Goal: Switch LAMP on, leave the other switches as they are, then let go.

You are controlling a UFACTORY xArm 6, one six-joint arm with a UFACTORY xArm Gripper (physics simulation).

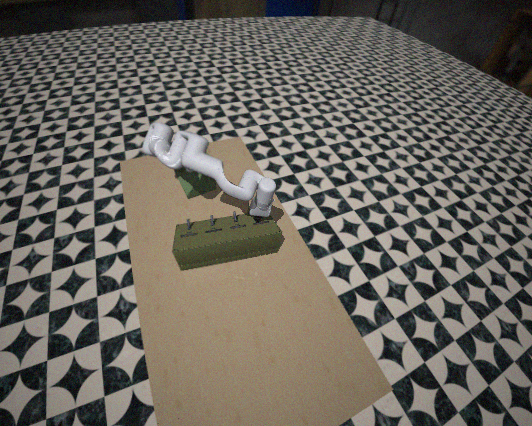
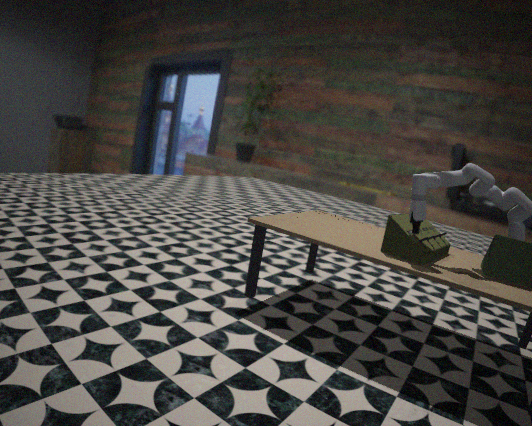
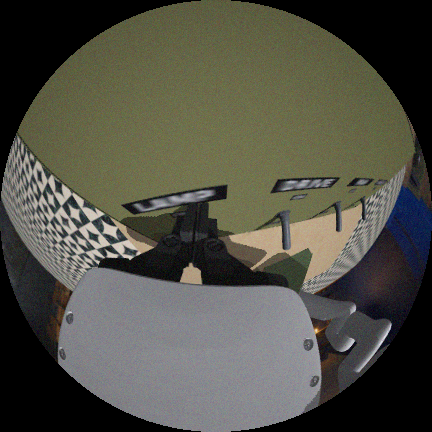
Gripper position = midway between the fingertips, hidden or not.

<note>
I see my gripper (image 3: 197, 216) and an olive-green switch box (image 1: 202, 244).
The olive-green switch box also shows in image 2 (image 2: 399, 241) and in image 3 (image 3: 263, 123).
</note>
